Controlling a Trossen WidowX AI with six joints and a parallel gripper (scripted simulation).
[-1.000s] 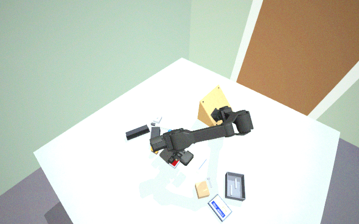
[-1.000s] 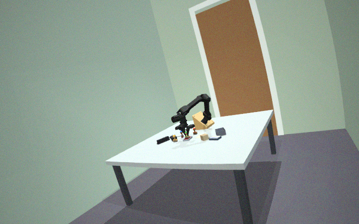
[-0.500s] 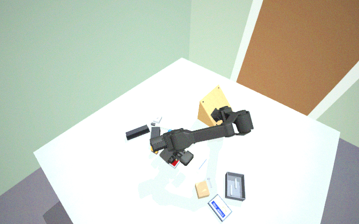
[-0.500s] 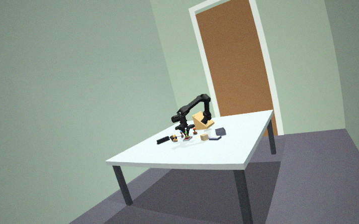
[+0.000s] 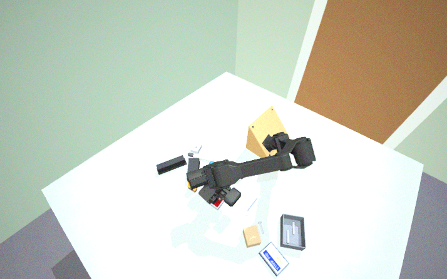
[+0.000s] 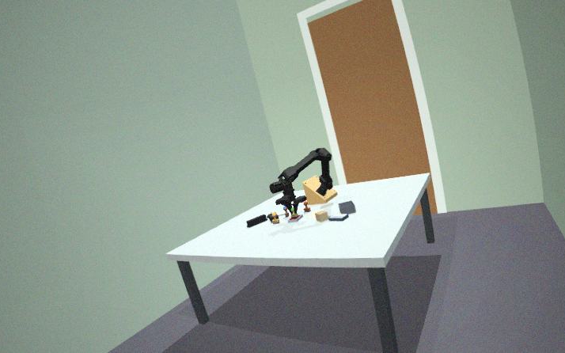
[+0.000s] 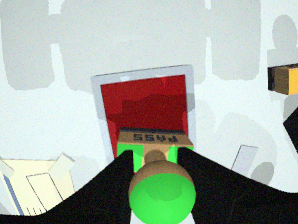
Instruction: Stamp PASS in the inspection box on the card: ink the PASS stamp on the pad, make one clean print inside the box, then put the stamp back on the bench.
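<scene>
The red ink pad is 3 cm below my gripper tip. The rest, counted from my gripper tip: pale card 10 cm to the left, 6 cm behind, 4 cm below; yellow-knobbed stamp 12 cm to the right, 3 cm ahead, 2 cm below; blue-knobbed stamp 10 cm to the right, 10 cm behind, 2 cm below.
</scene>
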